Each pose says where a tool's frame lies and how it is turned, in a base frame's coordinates. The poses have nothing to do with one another.
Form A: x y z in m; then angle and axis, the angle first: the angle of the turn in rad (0 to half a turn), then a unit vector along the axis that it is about.
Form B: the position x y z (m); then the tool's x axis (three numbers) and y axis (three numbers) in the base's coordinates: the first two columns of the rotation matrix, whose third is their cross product. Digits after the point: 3 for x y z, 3 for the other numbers.
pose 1, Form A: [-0.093 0.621 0.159 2.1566 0.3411 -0.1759 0.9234]
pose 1, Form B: [-0.093 0.621 0.159 -0.372 0.676 0.636 -0.863 -0.505 0.032]
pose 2, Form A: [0.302 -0.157 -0.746 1.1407 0.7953 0.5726 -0.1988]
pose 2, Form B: [0.302 -0.157 -0.746 0.786 0.085 -0.613 0.446 0.608 0.657]
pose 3, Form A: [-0.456 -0.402 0.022 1.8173 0.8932 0.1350 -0.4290]
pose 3, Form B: [-0.456 -0.402 0.022 0.748 -0.266 -0.608 0.566 -0.221 0.794]
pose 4, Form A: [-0.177 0.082 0.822 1.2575 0.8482 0.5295 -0.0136]
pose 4, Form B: [-0.177 0.082 0.822 0.806 0.298 -0.512 0.324 0.502 0.802]
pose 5, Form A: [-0.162 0.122 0.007 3.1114 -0.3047 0.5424 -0.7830]
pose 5, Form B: [-0.162 0.122 0.007 -0.814 -0.354 0.461 -0.307 -0.411 -0.858]
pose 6, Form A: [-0.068 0.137 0.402 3.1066 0.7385 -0.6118 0.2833]
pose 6, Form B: [-0.068 0.137 0.402 0.091 -0.893 0.440 -0.913 -0.251 -0.321]
